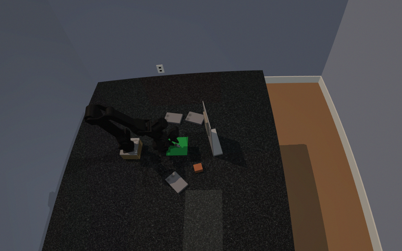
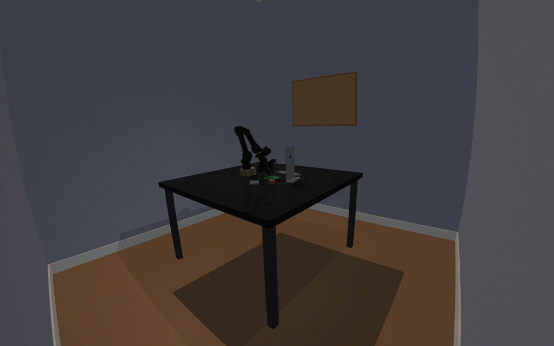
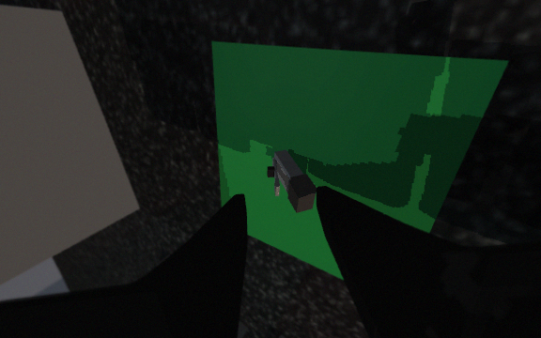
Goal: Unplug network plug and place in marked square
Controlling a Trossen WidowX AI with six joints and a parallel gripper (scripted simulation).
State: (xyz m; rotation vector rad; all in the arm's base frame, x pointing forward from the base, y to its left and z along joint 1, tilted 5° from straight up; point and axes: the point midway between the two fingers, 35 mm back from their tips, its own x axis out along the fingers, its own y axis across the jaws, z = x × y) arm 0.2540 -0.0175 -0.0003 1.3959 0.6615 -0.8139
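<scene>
Now: gripper tip 10 mm above the grey network plug. The rest, counted from my gripper tip: upright panel (190 mm ahead, 90 mm above, 30 mm to the right); then green marked square (30 mm below); then orange block (170 mm to the right, 90 mm ahead, 20 mm below).
</scene>
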